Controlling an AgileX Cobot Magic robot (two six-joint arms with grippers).
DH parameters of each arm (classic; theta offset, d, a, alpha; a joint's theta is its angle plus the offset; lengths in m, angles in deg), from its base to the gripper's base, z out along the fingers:
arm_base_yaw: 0 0.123 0 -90
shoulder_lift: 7.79 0 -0.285 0
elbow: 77.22 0 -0.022 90
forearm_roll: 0 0.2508 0 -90
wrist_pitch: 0 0 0.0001 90
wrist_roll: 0 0.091 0 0
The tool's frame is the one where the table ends.
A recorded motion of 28 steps. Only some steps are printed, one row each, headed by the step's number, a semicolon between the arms.
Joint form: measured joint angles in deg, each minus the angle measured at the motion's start. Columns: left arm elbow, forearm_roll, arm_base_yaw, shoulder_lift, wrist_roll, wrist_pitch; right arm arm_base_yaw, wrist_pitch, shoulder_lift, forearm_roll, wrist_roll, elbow.
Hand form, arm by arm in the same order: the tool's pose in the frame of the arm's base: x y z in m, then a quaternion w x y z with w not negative. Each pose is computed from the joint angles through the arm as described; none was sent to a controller.
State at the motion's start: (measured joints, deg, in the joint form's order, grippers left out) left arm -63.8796 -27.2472 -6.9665 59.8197 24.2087 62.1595; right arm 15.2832 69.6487 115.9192 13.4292 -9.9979 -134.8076
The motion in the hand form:
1: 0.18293 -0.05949 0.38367 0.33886 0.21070 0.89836 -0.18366; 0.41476 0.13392 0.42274 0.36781 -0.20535 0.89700 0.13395
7: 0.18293 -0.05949 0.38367 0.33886 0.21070 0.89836 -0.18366; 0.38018 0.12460 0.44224 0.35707 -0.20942 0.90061 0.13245
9: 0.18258 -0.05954 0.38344 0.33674 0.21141 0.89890 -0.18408; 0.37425 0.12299 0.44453 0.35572 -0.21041 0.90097 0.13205
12: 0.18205 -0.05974 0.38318 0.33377 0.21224 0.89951 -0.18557; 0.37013 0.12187 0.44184 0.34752 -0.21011 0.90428 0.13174
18: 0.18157 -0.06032 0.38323 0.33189 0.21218 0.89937 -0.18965; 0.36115 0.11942 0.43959 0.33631 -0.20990 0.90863 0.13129
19: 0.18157 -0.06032 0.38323 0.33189 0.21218 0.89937 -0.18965; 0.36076 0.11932 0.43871 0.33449 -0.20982 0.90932 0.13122
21: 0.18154 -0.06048 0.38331 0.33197 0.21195 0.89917 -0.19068; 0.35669 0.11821 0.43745 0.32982 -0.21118 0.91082 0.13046
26: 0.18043 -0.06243 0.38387 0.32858 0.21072 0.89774 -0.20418; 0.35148 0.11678 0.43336 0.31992 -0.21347 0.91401 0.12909
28: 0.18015 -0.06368 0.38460 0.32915 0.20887 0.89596 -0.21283; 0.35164 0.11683 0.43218 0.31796 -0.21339 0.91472 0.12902
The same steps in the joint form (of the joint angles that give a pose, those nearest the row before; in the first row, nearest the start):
1: 0.00 0.00 0.00 0.00 0.00 0.00; 0.00 0.26 -1.23 0.00 0.00 1.01
7: 0.00 0.00 0.00 0.00 0.00 0.00; 0.00 2.44 -8.67 -0.09 -0.02 7.62
9: 0.00 0.00 0.00 0.00 0.00 0.27; 0.00 2.55 -10.02 -0.09 -0.12 9.03
12: 0.00 -0.11 0.00 0.00 0.00 0.65; 0.00 2.55 -11.18 -0.09 -0.12 11.21
18: 0.00 -0.55 0.00 0.00 0.00 0.92; 0.00 2.67 -13.40 -0.09 -0.12 14.70
19: 0.00 -0.55 0.00 0.00 0.00 0.92; 0.00 2.67 -13.53 -0.09 -0.12 15.05
21: 0.00 -0.67 0.00 0.00 0.00 0.92; 0.00 2.67 -14.54 -0.09 -0.32 16.65
26: 0.00 -2.18 0.00 0.00 0.00 1.46; 0.00 2.67 -15.88 -0.09 -0.66 19.25
28: 0.00 -3.22 0.00 0.00 0.00 1.47; 0.00 2.67 -15.88 -0.09 -0.66 19.49

